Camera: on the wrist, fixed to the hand. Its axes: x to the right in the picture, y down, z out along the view.
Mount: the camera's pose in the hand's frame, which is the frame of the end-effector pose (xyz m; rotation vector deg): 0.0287 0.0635 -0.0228 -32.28 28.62 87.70
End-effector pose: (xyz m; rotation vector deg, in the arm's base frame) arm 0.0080 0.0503 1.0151 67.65 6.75 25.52
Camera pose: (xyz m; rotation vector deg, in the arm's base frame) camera 0.0093 0.1008 1.0683 21.16 -29.00 112.48
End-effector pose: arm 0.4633 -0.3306 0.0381 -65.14 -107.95 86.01
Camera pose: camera 0.4852 -0.2905 -0.0193 149.59 41.73 -42.04
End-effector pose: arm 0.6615 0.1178 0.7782 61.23 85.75 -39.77
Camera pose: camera 0.7093 0.1714 0.7635 89.02 41.80 59.88
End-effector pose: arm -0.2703 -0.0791 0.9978 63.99 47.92 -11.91
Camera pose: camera -0.2274 -0.0236 1.0191 56.79 12.92 87.44
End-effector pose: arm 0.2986 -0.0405 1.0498 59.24 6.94 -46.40
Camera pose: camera 0.3664 -0.0215 1.0703 28.69 -2.35 48.53
